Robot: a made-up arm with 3 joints. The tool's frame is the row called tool. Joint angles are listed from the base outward.
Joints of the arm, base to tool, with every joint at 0 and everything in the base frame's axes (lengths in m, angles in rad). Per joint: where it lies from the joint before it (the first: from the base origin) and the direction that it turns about. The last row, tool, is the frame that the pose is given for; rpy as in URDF.
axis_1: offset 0.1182 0.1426 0.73 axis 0 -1 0
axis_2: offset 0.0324 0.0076 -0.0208 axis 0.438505 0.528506 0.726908
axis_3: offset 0.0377 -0.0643 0.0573 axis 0 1 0
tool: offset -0.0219 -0.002 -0.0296 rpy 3.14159 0 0
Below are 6 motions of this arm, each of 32 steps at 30 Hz.
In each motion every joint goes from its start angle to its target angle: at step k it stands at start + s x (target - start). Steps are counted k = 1, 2, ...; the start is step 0. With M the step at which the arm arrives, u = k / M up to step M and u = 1 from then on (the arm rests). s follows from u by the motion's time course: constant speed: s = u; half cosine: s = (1 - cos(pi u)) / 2; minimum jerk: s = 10 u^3 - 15 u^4 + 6 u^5.
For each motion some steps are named. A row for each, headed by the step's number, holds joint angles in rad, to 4 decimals.
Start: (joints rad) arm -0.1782 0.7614 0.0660
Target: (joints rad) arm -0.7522 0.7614 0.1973
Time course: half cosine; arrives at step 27
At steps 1, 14, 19, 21, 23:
1: -0.1801 0.7614 0.0664
14: -0.4819 0.7614 0.1355
19: -0.6366 0.7614 0.1709
21: -0.6851 0.7614 0.1819
23: -0.7217 0.7614 0.1903

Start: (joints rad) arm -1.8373 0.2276 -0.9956
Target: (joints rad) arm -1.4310 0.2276 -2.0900
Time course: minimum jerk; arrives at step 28
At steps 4, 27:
4: -1.8278 0.2276 -1.0211
27: -1.4312 0.2276 -2.0895

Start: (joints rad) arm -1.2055 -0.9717 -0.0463
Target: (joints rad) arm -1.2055 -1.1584 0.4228
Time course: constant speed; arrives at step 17
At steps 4, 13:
4: -1.2055 -1.0156 0.0641
13: -1.2055 -1.1145 0.3124

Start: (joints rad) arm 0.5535 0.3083 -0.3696
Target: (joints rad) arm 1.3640 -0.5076 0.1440
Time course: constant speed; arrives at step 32
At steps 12, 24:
12: 0.8574 0.0023 -0.1770
24: 1.1614 -0.3036 0.0156

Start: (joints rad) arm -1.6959 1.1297 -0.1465
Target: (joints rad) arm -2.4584 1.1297 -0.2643
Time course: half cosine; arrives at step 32
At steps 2, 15, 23, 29, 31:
2: -1.7032 1.1297 -0.1476
15: -2.0398 1.1297 -0.1996
23: -2.3190 1.1297 -0.2428
29: -2.4420 1.1297 -0.2618
31: -2.4566 1.1297 -0.2640

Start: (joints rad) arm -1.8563 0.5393 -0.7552
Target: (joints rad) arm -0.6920 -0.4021 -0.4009
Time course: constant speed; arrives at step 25
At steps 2, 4, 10, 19, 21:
2: -1.7632 0.4640 -0.7269
4: -1.6700 0.3887 -0.6985
10: -1.3906 0.1627 -0.6135
19: -0.9714 -0.1762 -0.4859
21: -0.8783 -0.2515 -0.4576

